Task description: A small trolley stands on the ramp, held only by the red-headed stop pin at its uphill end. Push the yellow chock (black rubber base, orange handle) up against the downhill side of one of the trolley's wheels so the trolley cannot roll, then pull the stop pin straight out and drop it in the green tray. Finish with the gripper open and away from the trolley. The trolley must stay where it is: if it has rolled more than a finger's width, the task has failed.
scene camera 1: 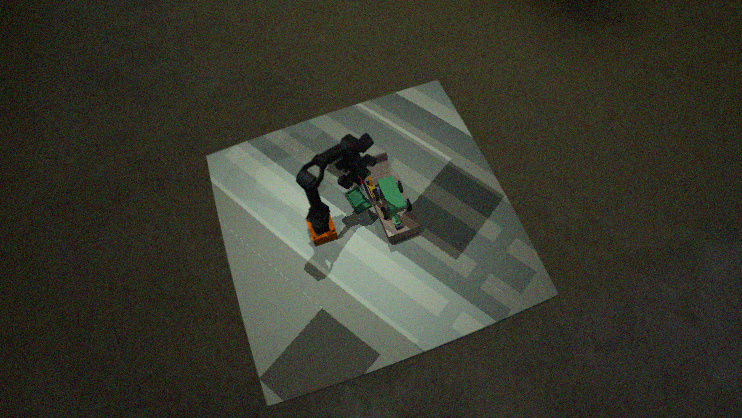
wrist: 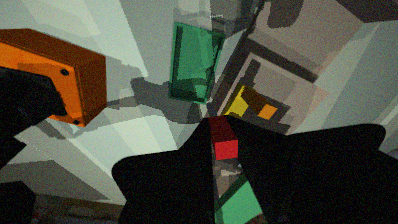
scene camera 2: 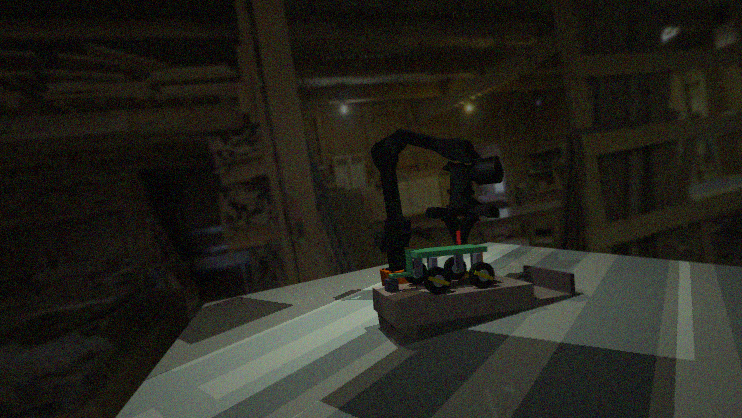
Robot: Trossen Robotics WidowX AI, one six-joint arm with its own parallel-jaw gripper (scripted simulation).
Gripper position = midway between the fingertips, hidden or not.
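A yellow chock [wrist: 243, 96] is in view, and so is a red-headed stop pin [wrist: 225, 143], which is held by the gripper [scene camera 2: 460, 245]. Scene camera 1 shows the gripper [scene camera 1: 360, 184] as well, and the wrist view has the gripper [wrist: 215, 121] too.
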